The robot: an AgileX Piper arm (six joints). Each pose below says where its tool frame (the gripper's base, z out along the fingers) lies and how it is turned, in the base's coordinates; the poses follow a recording.
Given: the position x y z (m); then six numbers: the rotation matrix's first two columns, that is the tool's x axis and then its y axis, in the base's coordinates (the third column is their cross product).
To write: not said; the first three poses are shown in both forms.
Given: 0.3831, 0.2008, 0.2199, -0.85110, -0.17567, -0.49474, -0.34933, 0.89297, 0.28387
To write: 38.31, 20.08, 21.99, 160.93, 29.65, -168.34
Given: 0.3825, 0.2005, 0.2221, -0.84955, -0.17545, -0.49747, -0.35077, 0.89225, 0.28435
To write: 38.25, 20.05, 22.21, 160.87, 29.83, -168.33
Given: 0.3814, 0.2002, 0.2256, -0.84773, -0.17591, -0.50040, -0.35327, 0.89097, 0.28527
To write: 38.14, 20.02, 22.56, 160.76, 30.03, -168.28
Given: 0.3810, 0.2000, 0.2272, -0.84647, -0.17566, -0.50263, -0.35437, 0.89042, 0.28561
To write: 38.10, 20.00, 22.72, 160.71, 30.17, -168.28
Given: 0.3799, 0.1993, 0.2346, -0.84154, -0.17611, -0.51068, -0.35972, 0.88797, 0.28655
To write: 37.99, 19.93, 23.46, 160.53, 30.71, -168.18
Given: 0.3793, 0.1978, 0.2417, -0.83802, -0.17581, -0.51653, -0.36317, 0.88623, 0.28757
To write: 37.93, 19.78, 24.17, 160.38, 31.10, -168.15
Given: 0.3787, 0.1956, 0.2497, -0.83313, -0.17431, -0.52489, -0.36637, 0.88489, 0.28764
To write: 37.87, 19.56, 24.97, 160.25, 31.66, -168.18
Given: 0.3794, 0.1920, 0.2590, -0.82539, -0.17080, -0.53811, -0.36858, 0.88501, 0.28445
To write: 37.94, 19.20, 25.90, 160.28, 32.56, -168.31
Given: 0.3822, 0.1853, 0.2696, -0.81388, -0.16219, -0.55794, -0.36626, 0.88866, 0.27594
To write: 38.22, 18.53, 26.96, 160.58, 33.91, -168.73
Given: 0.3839, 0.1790, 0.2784, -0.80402, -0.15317, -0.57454, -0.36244, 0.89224, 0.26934
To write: 38.39, 17.90, 27.84, 160.79, 35.07, -169.21
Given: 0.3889, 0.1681, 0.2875, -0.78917, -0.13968, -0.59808, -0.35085, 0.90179, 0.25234
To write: 38.89, 16.81, 28.75, 161.65, 36.73, -169.96
